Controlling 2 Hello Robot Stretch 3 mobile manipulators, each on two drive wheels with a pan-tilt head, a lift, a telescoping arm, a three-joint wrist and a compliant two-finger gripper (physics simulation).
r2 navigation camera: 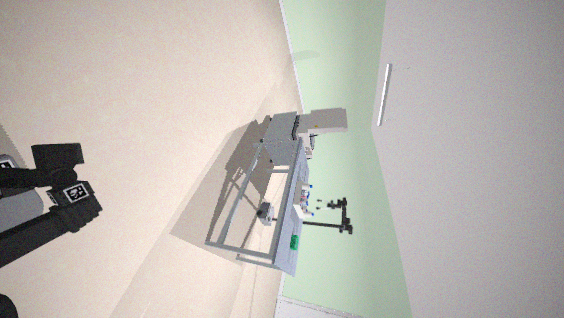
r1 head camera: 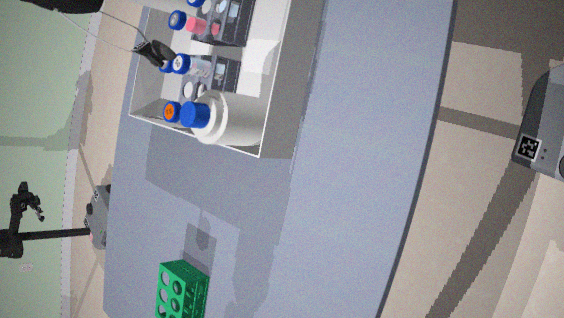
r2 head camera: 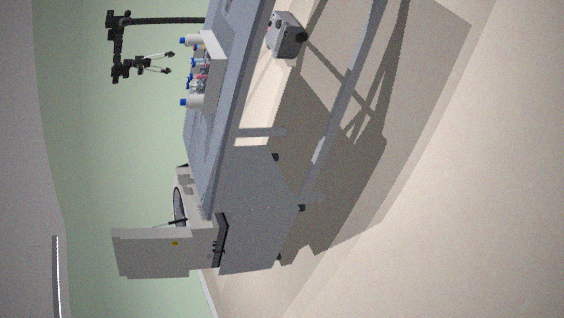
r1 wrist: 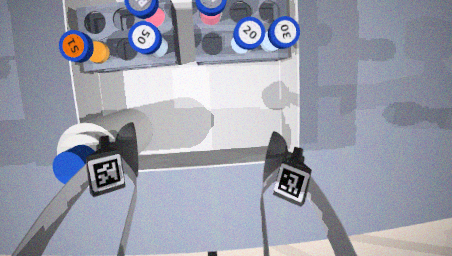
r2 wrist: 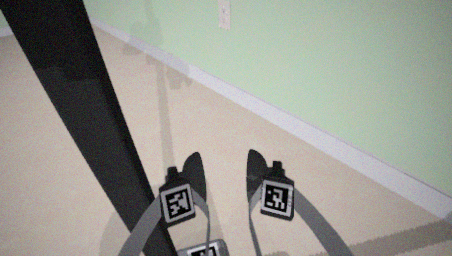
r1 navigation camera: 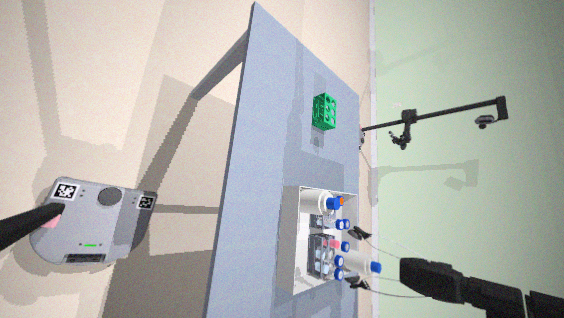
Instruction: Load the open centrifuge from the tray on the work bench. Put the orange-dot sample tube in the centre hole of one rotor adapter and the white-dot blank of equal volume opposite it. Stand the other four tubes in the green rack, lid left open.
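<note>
r1's gripper (r1 wrist: 202,145) (r2 head camera: 168,62) is open and empty, above the tray's edge in the r1 wrist view. The tray (r1 head camera: 285,115) (r1 wrist: 200,159) (r2 head camera: 216,82) holds grey racks with blue-capped tubes. The orange-dot tube (r1 head camera: 170,111) (r1 wrist: 73,46) stands at one end. White-dot tubes marked 50 (r1 wrist: 144,37), 20 (r1 wrist: 249,33) and 30 (r1 wrist: 284,32) stand there, with two pink-filled tubes (r1 wrist: 141,4) (r1 wrist: 210,4). The green rack (r1 head camera: 182,267) (r2 navigation camera: 294,242) stands on the bench. The centrifuge (r2 head camera: 150,252) (r2 navigation camera: 327,120) has its lid open; its adapters are not discernible. r2's gripper (r2 wrist: 225,167) is open and empty, away from the bench.
White bottles (r1 head camera: 240,120) (r1 navigation camera: 356,261) with blue caps stand at the tray's ends. The centrifuge adjoins one end of the work bench (r1 head camera: 370,125). r1's base (r2 head camera: 287,37) is across the bench from r2. A wall (r2 wrist: 350,75) and r2's dark mast (r2 wrist: 85,100) flank r2's gripper.
</note>
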